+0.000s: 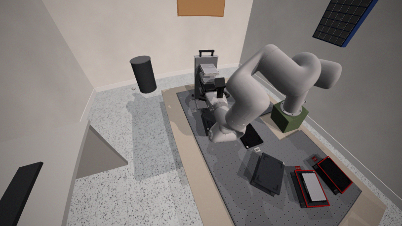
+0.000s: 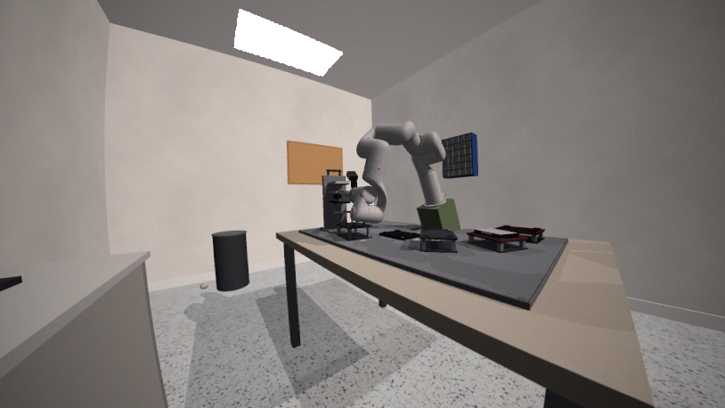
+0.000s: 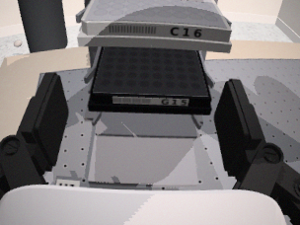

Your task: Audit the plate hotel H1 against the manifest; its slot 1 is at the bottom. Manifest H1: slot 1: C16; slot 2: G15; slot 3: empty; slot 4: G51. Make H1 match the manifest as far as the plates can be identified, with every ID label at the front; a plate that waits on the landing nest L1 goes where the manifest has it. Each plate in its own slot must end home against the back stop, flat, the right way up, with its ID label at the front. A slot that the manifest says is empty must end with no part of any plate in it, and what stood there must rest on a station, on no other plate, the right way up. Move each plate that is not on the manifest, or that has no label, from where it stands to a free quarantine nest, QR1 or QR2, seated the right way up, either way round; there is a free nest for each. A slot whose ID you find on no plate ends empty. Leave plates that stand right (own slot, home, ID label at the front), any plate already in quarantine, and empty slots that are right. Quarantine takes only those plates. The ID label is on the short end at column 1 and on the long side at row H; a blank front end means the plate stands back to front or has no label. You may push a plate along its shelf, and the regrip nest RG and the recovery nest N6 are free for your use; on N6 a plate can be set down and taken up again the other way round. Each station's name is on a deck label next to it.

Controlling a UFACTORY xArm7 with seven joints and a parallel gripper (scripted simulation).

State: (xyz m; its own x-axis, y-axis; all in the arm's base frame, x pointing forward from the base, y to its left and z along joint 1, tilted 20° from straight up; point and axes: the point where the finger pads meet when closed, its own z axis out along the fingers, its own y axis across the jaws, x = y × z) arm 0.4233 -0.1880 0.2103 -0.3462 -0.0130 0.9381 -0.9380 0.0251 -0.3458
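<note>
The dark plate is 10 mm behind my hand, 90 mm to the right of it and 30 mm below it. The rest, counted from my hand: red-framed nest (540 mm behind, 580 mm to the left, 160 mm below); RG label (200 mm to the left, 200 mm below); H1 deck label (90 mm ahead, 40 mm to the right, 200 mm below).
</note>
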